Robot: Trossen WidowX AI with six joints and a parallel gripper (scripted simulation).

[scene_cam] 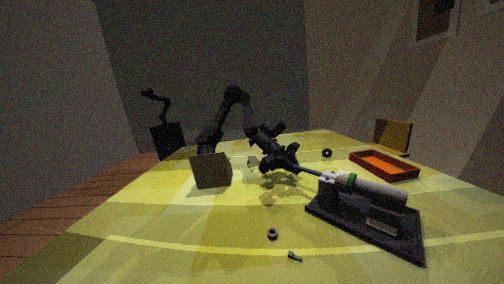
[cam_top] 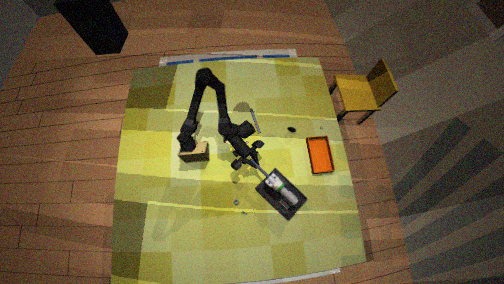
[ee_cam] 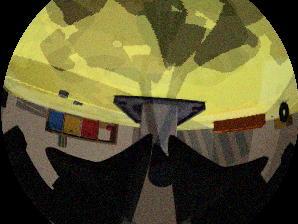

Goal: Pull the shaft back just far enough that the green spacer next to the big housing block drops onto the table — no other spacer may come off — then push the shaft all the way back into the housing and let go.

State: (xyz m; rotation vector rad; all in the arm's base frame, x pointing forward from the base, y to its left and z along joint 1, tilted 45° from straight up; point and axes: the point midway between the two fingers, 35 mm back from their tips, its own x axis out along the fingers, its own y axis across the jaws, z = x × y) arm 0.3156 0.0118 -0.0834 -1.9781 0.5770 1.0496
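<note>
Right now the green spacer is 100 mm to the right of my gripper tip, 100 mm ahead of it and 20 mm above it. Round my gripper tip: orange tray 340 mm ahead, 90 mm to the left, 50 mm below; black ring 230 mm to the left, 190 mm ahead, 40 mm below.
</note>
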